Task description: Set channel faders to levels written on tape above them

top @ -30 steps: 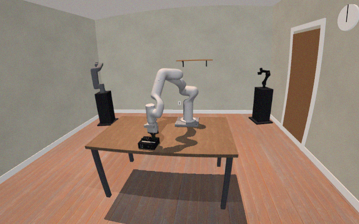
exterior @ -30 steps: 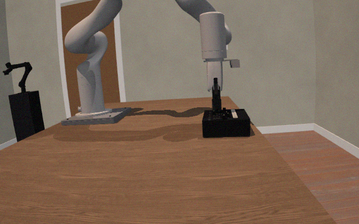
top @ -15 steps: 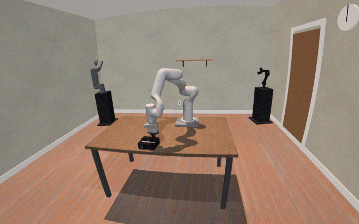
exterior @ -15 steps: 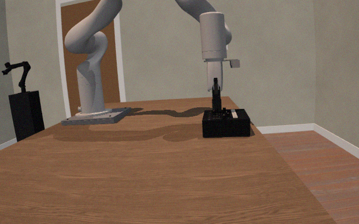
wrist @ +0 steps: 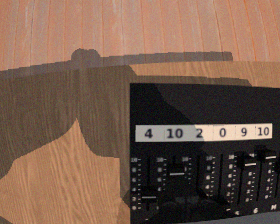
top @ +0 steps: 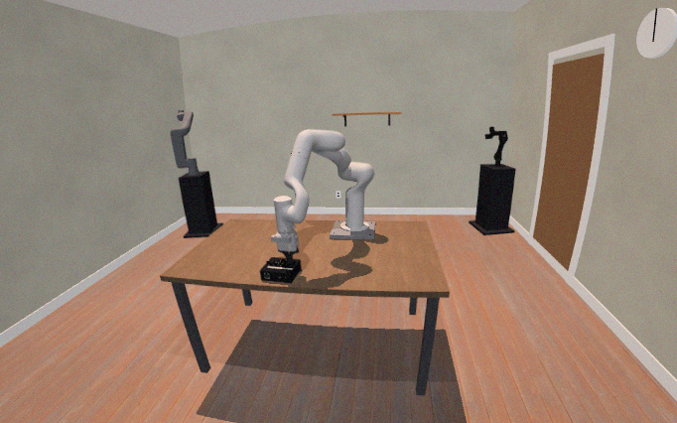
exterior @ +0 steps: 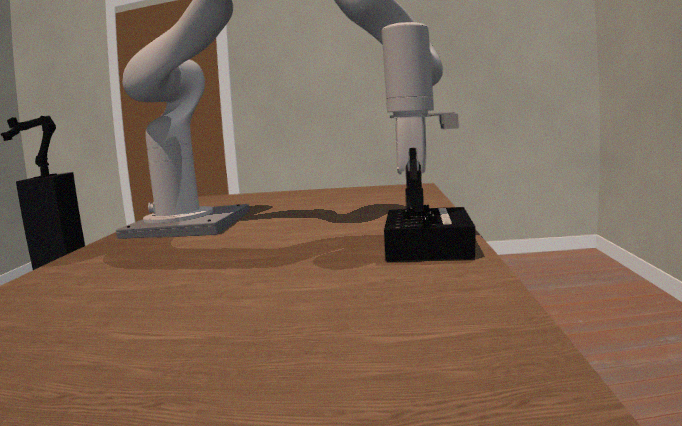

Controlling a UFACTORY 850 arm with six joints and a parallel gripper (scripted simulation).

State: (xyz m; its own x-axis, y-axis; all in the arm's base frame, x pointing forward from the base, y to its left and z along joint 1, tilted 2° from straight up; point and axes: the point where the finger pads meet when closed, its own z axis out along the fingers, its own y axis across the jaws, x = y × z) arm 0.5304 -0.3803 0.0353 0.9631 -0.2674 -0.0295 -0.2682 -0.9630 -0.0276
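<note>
The master fader is 1 cm behind my hand, 11 cm to the right of it and 1 cm below it.
</note>
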